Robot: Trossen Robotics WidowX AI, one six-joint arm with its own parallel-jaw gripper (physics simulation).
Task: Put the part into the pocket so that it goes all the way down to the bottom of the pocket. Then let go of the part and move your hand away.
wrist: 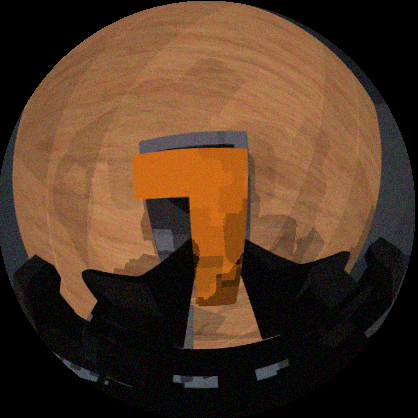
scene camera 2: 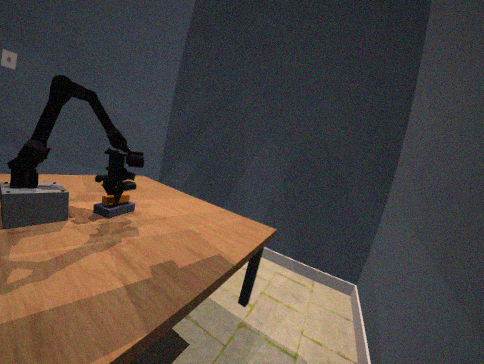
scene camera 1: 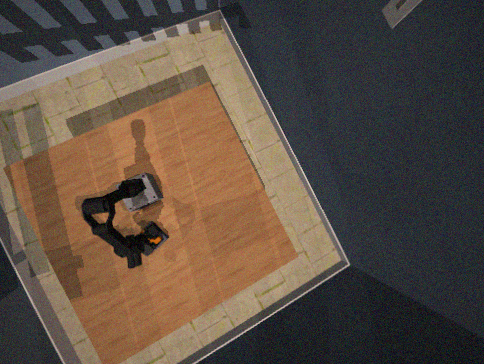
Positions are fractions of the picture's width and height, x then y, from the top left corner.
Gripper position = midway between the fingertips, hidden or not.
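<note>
My gripper (scene camera 2: 0.24, 0.55), which you can also spot in the wrist view at (wrist: 0.51, 0.58), is carrying an orange L-shaped block (wrist: 0.52, 0.43), and nothing else touches it.
</note>
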